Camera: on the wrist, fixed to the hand. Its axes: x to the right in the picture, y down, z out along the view.
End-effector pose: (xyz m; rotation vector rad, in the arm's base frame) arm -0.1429 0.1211 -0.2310 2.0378 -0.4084 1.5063
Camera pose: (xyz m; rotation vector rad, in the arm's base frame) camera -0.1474 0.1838 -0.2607 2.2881 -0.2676 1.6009
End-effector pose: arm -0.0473 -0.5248 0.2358 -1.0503 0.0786 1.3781
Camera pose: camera 0.0093 -0.5565 0.2607 -0.7930 0.2349 1.3760
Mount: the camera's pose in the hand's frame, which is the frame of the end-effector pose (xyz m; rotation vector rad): -0.0240 -0.0549 -0.0352 0.2677 -0.0508 0.0285
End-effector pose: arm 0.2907 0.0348 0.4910 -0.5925 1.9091 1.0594
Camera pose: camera 0.3272 -0.0241 0.4968 -0.3839 1.9772 0.8098
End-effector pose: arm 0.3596 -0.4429 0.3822 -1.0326 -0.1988 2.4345
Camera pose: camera 0.4195 -0.4086 0.3899 -0.8607 0.1236 2.4314
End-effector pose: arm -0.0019 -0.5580 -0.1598 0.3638 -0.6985 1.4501
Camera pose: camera 0.0599 -0.5610 -0.1915 0.6012 -0.5520 1.5700
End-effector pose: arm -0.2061 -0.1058 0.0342 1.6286 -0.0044 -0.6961
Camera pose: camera -0.2313 -0.0539 -0.0045 1.8619 -0.1634 -0.7387
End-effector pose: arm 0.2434 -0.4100 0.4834 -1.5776 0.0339 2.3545
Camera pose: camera 0.2979 -0.3700 0.4994 -1.3973 0.3474 2.2971
